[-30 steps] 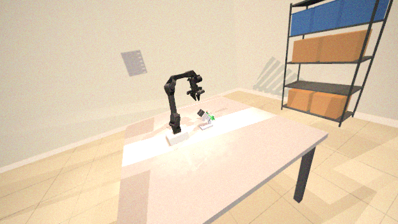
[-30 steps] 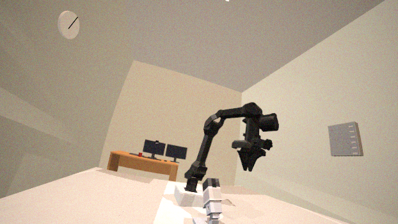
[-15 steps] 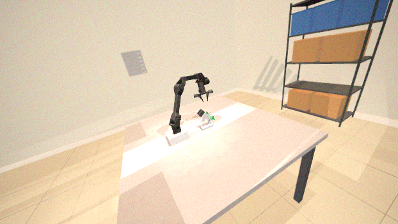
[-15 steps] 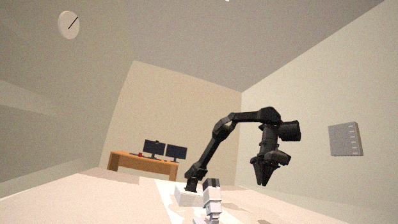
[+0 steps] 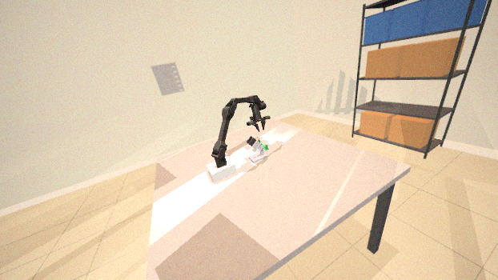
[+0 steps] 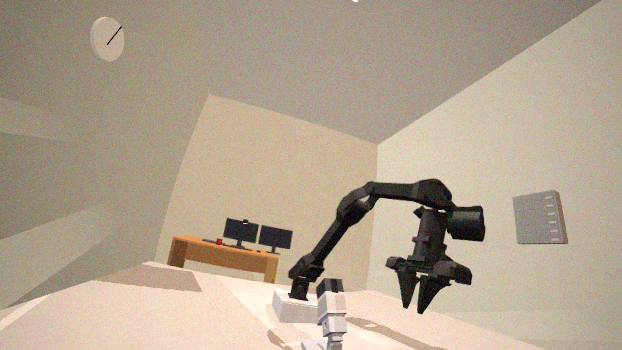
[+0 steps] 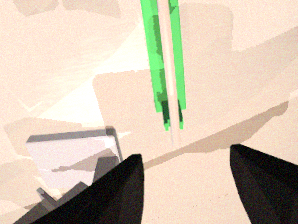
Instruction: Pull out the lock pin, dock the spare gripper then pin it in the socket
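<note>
Now: gripper tip 120 mm above the green part and 10 mm to the right of it. From my gripper tip the other things lie so: spare gripper 130 mm to the right, 110 mm behind, 20 mm below; then mount 120 mm to the right, 90 mm below, 90 mm behind.
</note>
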